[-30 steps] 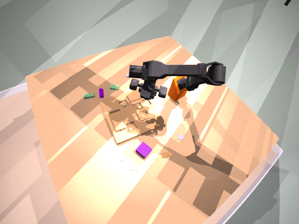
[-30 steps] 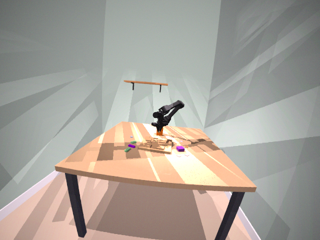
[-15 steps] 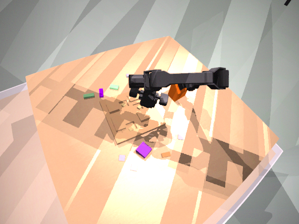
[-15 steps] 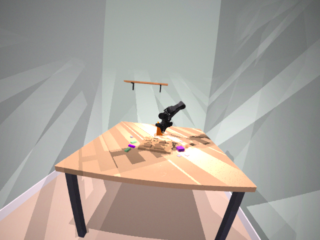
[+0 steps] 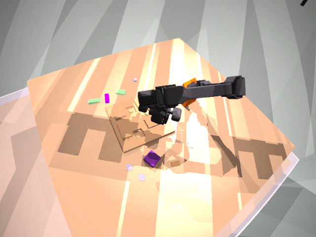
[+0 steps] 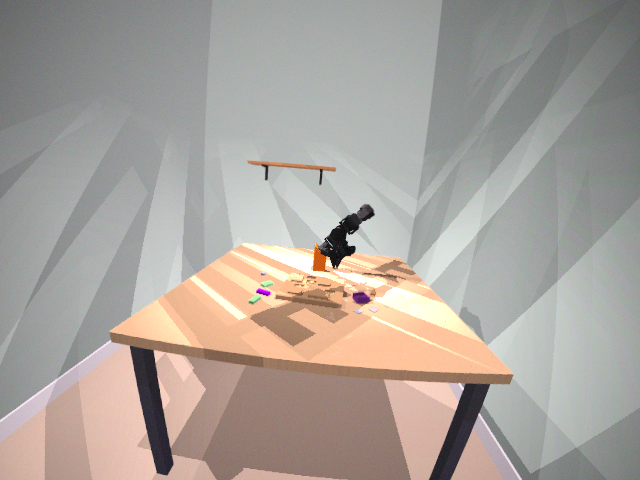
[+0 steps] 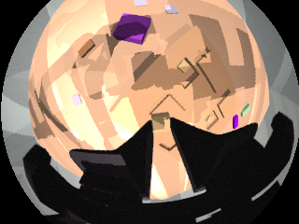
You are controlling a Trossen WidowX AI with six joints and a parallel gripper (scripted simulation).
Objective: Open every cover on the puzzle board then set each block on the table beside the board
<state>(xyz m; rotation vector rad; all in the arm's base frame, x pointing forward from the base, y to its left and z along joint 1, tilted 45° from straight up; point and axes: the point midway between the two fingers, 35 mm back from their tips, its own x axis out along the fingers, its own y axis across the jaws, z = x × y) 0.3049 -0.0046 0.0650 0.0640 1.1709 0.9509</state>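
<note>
Now: gripper tip 12 cm to the left of the tan puzzle board, 10 cm above it and 3 cm short of it. Also, from my gripper tip: orange block: 21 cm to the left, 11 cm below, 4 cm ahead; then purple block: 34 cm to the right, 11 cm below, 9 cm ahead; then mint-green block: 37 cm to the right, 16 cm ahead, 11 cm below.
</note>
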